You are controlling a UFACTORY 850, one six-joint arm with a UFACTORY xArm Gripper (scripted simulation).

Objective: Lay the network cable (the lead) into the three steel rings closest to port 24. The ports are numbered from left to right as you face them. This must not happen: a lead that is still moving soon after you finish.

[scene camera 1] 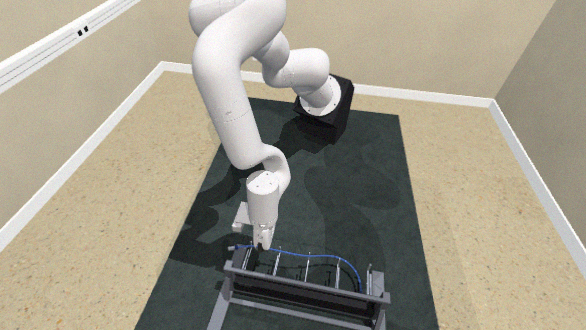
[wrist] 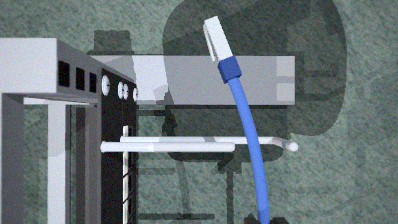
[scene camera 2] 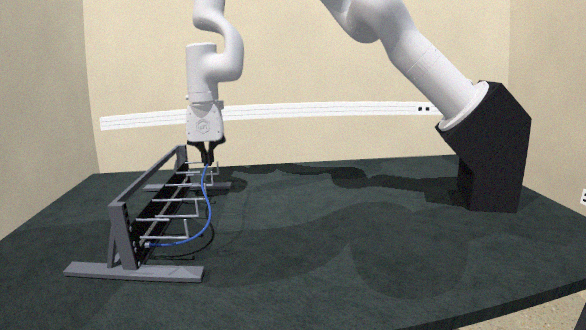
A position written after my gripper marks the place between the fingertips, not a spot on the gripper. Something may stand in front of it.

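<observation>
Gripper, mine [scene camera 2: 208, 164]. Grey patch-panel rack [wrist: 48, 71].
</observation>
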